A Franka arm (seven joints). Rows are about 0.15 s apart.
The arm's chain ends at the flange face. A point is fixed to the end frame.
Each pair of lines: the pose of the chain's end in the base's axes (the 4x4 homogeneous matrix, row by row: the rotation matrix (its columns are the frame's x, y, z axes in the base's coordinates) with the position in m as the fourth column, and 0 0 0 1 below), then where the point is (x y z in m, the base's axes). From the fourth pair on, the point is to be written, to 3 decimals.
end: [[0.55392 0.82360 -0.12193 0.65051], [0.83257 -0.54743 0.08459 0.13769], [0.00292 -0.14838 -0.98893 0.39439], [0 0 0 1]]
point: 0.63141 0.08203 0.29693
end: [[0.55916 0.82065 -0.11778 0.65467], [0.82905 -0.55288 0.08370 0.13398], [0.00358 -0.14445 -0.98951 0.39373], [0 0 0 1]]
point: 0.63558 0.07828 0.29629
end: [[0.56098 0.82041 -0.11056 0.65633], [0.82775 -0.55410 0.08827 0.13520], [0.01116 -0.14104 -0.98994 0.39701], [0 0 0 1]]
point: 0.63781 0.07997 0.29920
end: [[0.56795 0.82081 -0.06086 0.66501], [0.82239 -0.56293 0.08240 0.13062], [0.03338 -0.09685 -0.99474 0.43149], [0 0 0 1]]
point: 0.651 0.075 0.333
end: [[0.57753 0.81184 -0.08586 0.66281], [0.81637 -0.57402 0.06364 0.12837], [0.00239 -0.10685 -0.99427 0.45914], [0 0 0 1]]
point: 0.645 0.071 0.362
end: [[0.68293 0.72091 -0.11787 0.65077], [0.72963 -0.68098 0.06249 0.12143], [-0.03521 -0.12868 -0.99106 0.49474], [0 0 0 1]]
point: 0.622 0.066 0.400
